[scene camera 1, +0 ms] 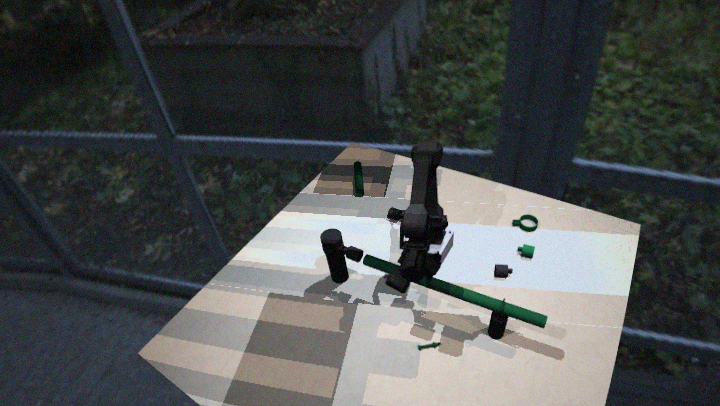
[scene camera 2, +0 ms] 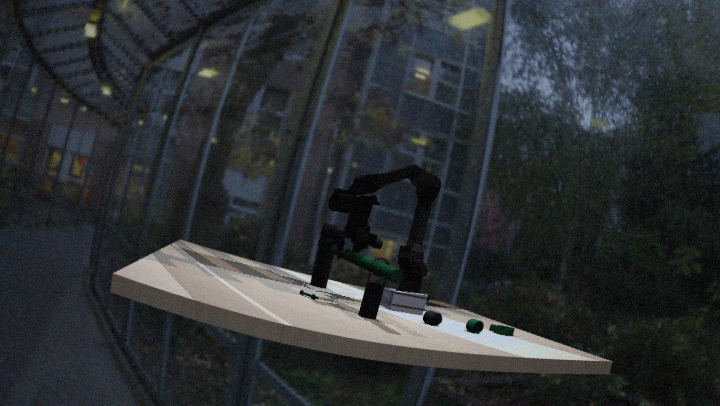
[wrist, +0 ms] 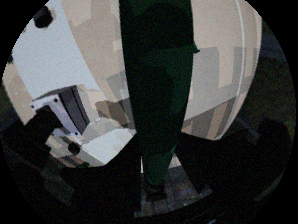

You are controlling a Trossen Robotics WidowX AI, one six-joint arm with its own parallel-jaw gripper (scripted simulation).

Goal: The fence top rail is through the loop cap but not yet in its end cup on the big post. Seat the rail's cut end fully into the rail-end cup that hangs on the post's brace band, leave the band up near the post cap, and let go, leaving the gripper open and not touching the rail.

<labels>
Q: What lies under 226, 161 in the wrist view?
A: The gripper.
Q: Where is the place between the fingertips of the gripper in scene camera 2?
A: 344, 260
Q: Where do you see a green top rail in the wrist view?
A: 158, 50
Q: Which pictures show the green top rail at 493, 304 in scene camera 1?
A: Scene camera 1, scene camera 2 and the wrist view: all of them.
</labels>
